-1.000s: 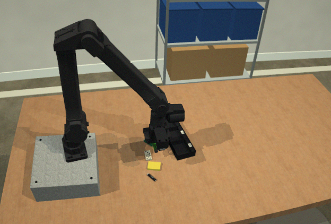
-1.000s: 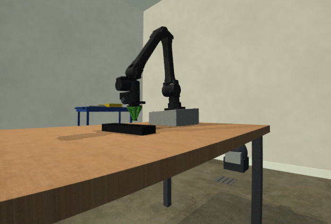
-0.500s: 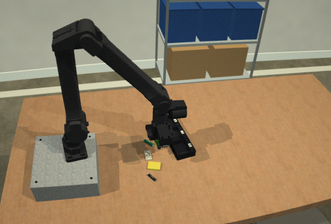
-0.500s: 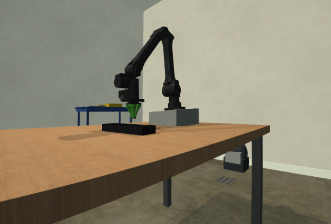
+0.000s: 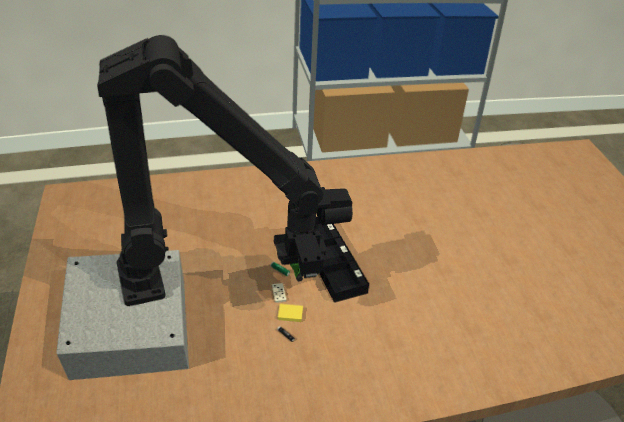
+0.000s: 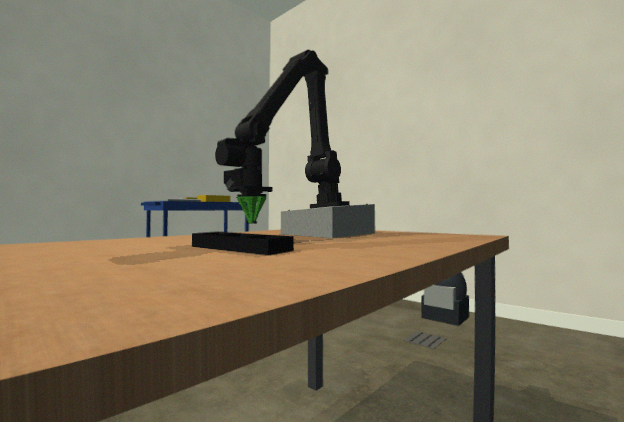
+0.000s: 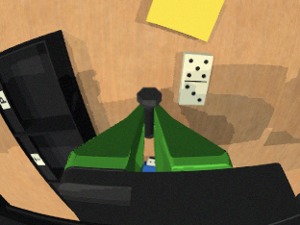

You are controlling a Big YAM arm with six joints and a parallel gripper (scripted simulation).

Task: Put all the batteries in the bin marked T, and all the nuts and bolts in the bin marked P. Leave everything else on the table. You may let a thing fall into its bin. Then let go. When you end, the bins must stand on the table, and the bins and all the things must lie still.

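Now: the dark bolt 10 mm to the right of my hand. Round my hand: yellow block (60 mm to the right, 60 mm below, 40 mm behind); then white domino (60 mm below, 40 mm behind, 10 mm to the left); then green battery (70 mm to the left, 50 mm below, 20 mm behind).
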